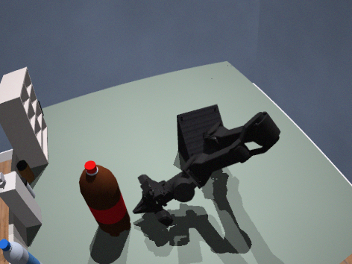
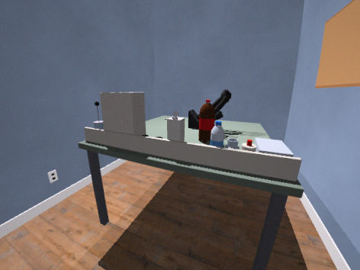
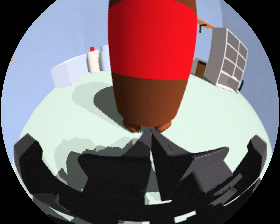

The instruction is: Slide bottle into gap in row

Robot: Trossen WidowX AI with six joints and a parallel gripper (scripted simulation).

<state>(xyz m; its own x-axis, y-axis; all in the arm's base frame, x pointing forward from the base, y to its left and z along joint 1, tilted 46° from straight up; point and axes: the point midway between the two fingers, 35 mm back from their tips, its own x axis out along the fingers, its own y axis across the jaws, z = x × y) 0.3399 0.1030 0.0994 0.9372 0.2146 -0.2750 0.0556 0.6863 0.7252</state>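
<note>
Now: the brown cola bottle 10 cm ahead of my hand, 10 cm above it and 1 cm to the right of it. Also, from my hand: grey jar: 43 cm ahead, 16 cm to the left; then low white rail: 44 cm ahead, 21 cm to the right, 1 cm below; then blue-capped bottle: 42 cm ahead, 8 cm to the left, 5 cm above.
</note>
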